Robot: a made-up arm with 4 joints.
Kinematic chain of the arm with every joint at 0, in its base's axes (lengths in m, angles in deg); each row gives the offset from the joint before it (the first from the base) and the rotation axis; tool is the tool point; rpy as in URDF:
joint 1: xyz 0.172 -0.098 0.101 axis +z
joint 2: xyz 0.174 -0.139 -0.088 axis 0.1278 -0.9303 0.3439
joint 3: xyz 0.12 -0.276 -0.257 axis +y
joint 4: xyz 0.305 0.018 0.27 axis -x
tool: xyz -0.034 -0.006 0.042 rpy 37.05 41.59 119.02
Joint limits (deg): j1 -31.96..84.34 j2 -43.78..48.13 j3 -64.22..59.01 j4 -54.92..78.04
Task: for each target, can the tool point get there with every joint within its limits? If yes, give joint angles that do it. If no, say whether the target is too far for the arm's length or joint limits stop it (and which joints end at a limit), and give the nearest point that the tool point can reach.
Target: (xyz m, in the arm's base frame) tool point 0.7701 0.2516 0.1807
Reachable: yes | joints 58.71 24.03 9.28 19.43
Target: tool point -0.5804 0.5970 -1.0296
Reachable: no: too far | nearest point 0.6176 0.4790 -0.3872 | short by 1.365 m
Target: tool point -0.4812 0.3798 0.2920
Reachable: no: joint limits stop it (at a limit: joint 1, joint 2, joint 4) | nearest point 0.4479 0.5485 0.2646 | short by 0.945 m
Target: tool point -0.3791 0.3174 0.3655
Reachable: no: joint limits stop it (at a limit: joint 1, joint 2, joint 4) | nearest point 0.4640 0.4677 0.2976 | short by 0.859 m
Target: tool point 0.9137 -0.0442 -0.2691
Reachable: yes | joints 43.57 -21.81 31.56 2.20
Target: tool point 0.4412 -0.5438 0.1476
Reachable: yes | joints -4.44 -12.63 -41.34 -21.81
